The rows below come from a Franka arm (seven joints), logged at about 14 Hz.
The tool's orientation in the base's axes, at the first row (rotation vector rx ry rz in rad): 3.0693 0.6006 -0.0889
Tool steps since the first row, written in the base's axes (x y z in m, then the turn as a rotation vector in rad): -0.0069 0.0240 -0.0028 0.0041 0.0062 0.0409; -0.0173 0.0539 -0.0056 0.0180 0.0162 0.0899; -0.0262 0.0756 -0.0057 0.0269 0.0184 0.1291; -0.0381 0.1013 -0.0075 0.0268 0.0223 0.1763; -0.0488 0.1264 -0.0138 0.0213 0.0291 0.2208; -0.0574 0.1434 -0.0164 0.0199 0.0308 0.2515
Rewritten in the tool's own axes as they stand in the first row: 0.0028 -0.0248 0.0026 0.0037 -0.0041 -0.0412; 0.0046 -0.0565 0.0052 0.0175 -0.0081 -0.0911; 0.0045 -0.0799 0.0053 0.0243 -0.0067 -0.1307; 0.0033 -0.1082 0.0071 0.0229 -0.0103 -0.1780; 0.0032 -0.1355 0.0134 0.0178 -0.0186 -0.2222; 0.0018 -0.1545 0.0161 0.0154 -0.0206 -0.2529
